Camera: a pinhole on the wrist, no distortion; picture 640 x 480 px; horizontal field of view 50.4 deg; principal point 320.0 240.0 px. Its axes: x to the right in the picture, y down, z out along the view. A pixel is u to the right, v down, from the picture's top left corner.
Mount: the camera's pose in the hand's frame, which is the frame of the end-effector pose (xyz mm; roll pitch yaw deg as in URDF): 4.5 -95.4 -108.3 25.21 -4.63 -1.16
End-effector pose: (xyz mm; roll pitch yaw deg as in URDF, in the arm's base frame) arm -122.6 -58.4 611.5 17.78 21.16 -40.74
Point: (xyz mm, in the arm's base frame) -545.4 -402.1 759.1
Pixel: outside the picture
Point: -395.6 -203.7 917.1
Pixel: 45 378
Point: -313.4 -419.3 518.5
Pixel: outside the picture
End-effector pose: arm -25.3 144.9 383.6 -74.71 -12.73 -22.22
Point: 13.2 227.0 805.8
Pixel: 537 22
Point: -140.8 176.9 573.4
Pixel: 90 110
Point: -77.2 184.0 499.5
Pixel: 202 447
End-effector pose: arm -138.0 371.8 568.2 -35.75 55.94 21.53
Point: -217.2 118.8 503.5
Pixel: behind the camera
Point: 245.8 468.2 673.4
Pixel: 587 255
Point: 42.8 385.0 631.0
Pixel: 504 382
